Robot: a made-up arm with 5 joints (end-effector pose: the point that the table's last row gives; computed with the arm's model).
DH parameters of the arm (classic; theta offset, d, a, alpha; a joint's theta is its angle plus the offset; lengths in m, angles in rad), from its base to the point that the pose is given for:
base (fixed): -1.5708 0.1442 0 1.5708
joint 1: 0 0.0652 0.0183 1.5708
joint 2: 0.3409 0 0.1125 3.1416
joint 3: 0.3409 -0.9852 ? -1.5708
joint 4: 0 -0.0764 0.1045 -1.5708
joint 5: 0.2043 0 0.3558 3.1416
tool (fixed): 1.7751 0.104 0 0
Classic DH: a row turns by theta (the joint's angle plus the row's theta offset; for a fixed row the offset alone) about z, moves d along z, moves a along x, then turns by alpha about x.
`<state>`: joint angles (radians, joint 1 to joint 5).
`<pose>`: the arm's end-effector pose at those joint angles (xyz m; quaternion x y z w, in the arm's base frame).
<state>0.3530 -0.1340 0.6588 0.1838 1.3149</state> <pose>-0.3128 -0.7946 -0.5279 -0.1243 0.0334 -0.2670 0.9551</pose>
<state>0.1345 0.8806 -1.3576 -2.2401 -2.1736</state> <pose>-0.2556 -0.4518 -0.8805 0.5035 0.7220 -0.0627 0.4703</pose>
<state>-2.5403 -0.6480 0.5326 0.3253 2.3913</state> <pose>-0.3020 0.7100 0.6550 0.7648 0.5832 -0.0152 0.2733</pose>
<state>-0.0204 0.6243 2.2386 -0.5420 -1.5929</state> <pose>-0.1081 0.2100 -0.6606 0.2680 0.0127 -0.9629 0.0289</pose>
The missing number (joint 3, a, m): -0.0296
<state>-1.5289 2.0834 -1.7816 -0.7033 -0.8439</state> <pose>-0.1083 0.6659 0.4234 -0.2146 -0.8247 0.5075 0.1275</pose>
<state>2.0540 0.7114 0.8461 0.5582 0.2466</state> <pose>-0.3405 -0.7670 1.0971 -0.6814 -0.0190 -0.0725 0.7281</pose>
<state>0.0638 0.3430 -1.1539 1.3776 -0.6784</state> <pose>-0.2828 -0.2901 -1.2185 0.2725 -0.5724 -0.2891 0.7173</pose>
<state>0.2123 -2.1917 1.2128 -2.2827 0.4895</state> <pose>0.4287 -0.4073 -0.5525 0.3272 -0.7970 0.5010 0.0822</pose>
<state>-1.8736 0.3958 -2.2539 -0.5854 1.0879</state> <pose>0.1896 0.7008 0.5391 0.3479 -0.8577 0.3785 0.0014</pose>
